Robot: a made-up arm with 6 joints. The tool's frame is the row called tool. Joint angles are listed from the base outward. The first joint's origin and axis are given. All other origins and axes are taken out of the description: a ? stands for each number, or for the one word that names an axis. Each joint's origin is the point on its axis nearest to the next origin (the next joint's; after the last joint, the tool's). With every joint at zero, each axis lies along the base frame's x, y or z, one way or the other. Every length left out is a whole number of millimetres.
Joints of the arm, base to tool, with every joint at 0 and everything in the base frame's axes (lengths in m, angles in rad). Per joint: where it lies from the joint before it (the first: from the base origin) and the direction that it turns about. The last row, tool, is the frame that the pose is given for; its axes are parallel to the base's.
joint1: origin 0 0 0.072 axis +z
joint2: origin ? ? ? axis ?
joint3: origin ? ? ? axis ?
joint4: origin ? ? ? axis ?
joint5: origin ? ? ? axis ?
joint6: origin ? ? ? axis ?
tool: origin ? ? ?
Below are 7 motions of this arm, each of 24 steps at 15 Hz.
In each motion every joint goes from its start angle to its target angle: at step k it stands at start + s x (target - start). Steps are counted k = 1, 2, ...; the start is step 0. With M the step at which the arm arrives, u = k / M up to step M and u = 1 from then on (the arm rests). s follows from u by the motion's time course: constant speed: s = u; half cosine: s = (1 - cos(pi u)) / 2; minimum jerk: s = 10 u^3 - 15 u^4 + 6 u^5.
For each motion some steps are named. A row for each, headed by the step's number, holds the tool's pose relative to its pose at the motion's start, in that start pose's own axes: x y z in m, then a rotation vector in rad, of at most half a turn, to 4 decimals.
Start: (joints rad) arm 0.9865 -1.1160 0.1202 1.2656 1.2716 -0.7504
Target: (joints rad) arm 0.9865 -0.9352 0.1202 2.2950 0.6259 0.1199
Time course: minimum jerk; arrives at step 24
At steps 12, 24:
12: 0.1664 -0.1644 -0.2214 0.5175 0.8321 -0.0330
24: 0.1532 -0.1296 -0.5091 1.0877 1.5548 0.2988

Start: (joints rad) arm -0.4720 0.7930 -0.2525 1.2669 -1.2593 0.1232
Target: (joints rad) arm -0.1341 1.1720 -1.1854 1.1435 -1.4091 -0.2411
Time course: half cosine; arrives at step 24
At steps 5, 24:
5: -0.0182 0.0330 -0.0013 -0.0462 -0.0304 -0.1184
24: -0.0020 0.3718 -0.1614 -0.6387 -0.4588 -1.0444

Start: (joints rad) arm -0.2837 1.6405 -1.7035 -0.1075 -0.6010 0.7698
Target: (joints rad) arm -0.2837 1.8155 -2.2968 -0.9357 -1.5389 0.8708
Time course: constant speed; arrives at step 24
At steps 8, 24:
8: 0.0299 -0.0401 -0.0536 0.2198 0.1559 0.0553
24: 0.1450 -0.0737 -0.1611 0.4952 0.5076 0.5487

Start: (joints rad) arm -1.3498 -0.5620 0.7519 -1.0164 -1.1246 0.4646
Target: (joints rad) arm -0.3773 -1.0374 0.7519 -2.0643 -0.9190 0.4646
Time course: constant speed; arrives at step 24
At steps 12, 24:
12: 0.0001 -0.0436 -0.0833 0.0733 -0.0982 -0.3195
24: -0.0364 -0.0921 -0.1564 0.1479 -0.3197 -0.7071

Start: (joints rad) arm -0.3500 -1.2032 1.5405 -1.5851 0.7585 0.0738
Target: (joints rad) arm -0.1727 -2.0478 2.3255 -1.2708 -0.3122 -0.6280
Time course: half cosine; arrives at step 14
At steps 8, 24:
8: 0.0335 0.0412 0.1277 -0.1211 0.1358 0.9055
24: -0.0618 0.1218 0.1770 -0.3253 0.1288 1.4411

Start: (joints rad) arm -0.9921 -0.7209 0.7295 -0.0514 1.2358 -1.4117
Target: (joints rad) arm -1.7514 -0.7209 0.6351 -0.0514 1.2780 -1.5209
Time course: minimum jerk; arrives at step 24
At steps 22, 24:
22: -0.3166 0.2145 -0.1380 -0.5399 -0.7169 0.2477
24: -0.3181 0.2151 -0.1395 -0.5426 -0.7205 0.2494

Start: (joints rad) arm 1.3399 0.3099 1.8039 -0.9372 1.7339 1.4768
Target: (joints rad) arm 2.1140 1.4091 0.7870 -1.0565 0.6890 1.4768
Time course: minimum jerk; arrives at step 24
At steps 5, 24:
5: -0.0030 -0.0169 -0.0078 0.0275 -0.0071 -0.0950
24: -0.0574 -0.1722 -0.1638 0.9365 -0.6570 -0.7090

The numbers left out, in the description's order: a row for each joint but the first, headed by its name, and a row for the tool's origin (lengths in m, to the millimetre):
joint2: xyz -0.067 0.071 0, axis -x
joint3: xyz 0 0.051 -0.228, axis +y
joint4: xyz 0.011 0 0.121, axis +z
joint5: xyz -0.029 -0.12 0, axis -y
joint6: xyz -0.19 0 0.05, axis +y
tool: xyz 0.117 0 0.234

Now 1 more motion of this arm.
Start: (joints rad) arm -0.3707 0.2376 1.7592 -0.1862 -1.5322 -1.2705
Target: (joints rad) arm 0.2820 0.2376 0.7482 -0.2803 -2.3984 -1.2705
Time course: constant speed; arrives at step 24
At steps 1, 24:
1: -0.0129 0.0051 -0.0008 -0.0136 -0.0165 -0.0126
24: -0.2191 0.1204 -0.1215 -0.3366 -0.3874 -0.1231

